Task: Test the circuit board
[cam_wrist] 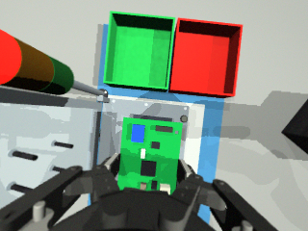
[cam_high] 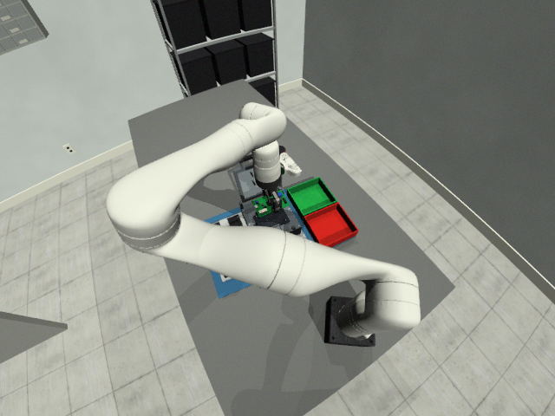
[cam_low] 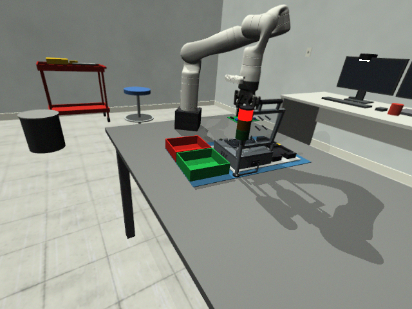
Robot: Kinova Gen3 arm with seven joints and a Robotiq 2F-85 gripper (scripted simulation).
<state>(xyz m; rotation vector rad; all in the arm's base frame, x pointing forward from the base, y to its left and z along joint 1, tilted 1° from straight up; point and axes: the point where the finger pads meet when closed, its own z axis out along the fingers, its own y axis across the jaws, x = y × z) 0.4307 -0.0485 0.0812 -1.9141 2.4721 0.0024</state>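
Right now my hand is 15 cm past the red bin, 16 cm to the left of it and 16 cm above it. Round my hand: green circuit board (1 cm below); then clear lid (11 cm ahead, 3 cm to the right, 1 cm above); then tester bed (1 cm ahead, 1 cm to the left, 11 cm below).
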